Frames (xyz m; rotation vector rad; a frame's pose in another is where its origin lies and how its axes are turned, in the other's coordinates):
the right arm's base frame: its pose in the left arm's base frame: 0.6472 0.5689 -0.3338 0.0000 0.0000 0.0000
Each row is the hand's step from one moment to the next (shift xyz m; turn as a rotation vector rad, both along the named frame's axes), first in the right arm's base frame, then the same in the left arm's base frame.
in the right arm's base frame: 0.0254 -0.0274 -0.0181 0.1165 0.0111 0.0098
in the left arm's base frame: 0.0254 -0.0274 -0.0181 0.1165 0.0111 0.0098
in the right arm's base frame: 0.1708 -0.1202 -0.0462 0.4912 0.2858 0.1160
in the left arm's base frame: 0.1708 -0.1202 -0.0462 0.4912 0.2858 0.1160
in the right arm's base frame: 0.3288 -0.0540 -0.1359 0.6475 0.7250 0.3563
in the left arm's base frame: 0.3288 -0.0540 -0.1359 0.6475 0.7250 0.3563
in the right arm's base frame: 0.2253 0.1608 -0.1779 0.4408 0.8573 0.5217
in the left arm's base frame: 0.2253 0.1608 -0.1779 0.4408 0.8573 0.5217
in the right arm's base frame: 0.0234 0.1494 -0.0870 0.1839 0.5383 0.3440
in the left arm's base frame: 0.0234 0.1494 -0.0870 0.1839 0.5383 0.3440
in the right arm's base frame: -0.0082 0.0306 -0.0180 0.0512 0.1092 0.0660
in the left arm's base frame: -0.0082 0.0306 -0.0180 0.0512 0.1092 0.0660
